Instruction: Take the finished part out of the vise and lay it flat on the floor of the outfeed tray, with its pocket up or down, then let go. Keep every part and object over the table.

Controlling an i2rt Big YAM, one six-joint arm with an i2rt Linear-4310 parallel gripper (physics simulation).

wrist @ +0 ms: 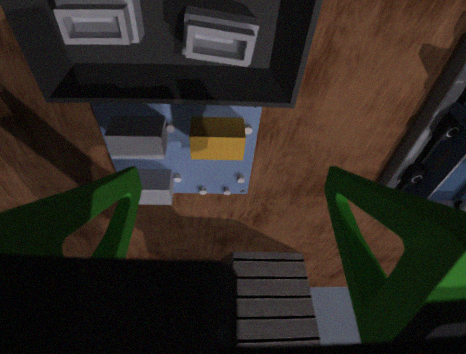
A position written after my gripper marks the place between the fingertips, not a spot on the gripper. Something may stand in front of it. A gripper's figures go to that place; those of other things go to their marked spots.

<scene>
My gripper [233,177]: 13 cm from the lens. A grey block [136,137]: 29 cm from the lens. A grey block [157,185] is 36 cm from the lens. A yellow block [211,138] is 28 cm from the lens. A blue fixture plate [215,175]: 38 cm from the lens. The marked spots on the blue fixture plate and the yellow block are 11 cm apart.
</scene>
